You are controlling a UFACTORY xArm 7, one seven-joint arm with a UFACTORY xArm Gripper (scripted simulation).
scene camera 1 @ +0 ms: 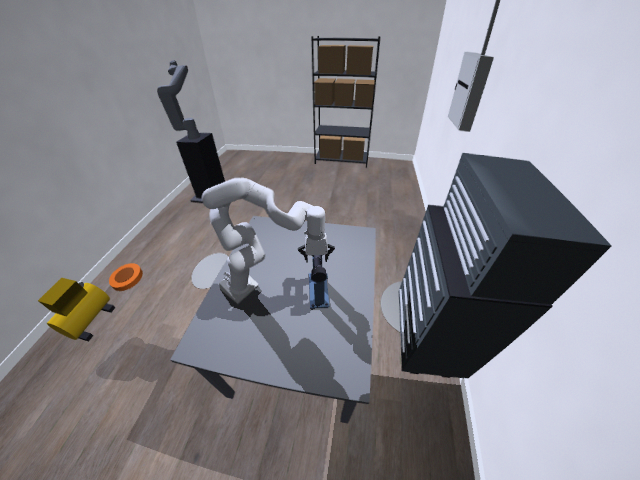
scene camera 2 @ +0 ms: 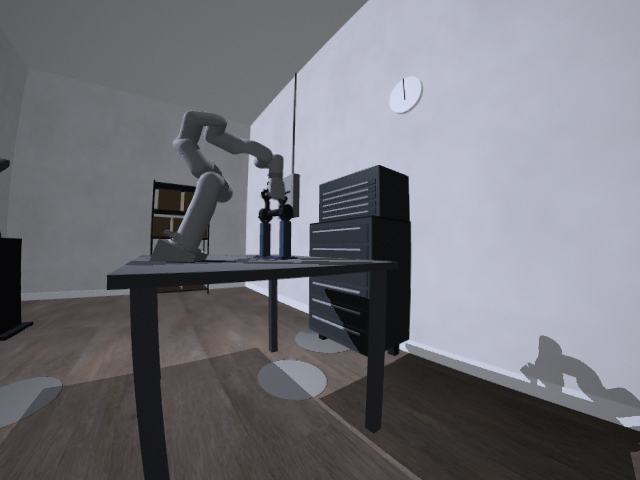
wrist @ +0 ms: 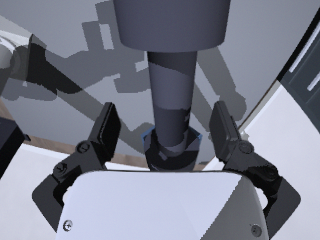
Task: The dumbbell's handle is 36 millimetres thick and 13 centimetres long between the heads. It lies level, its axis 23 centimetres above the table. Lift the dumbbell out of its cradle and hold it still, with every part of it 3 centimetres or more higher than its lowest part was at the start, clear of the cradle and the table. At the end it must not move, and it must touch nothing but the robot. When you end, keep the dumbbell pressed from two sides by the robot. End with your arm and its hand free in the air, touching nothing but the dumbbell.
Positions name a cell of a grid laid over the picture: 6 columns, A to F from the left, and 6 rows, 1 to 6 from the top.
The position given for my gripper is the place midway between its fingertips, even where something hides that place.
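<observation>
Wrist view: my gripper (wrist: D3), dark dumbbell (wrist: D4).
</observation>
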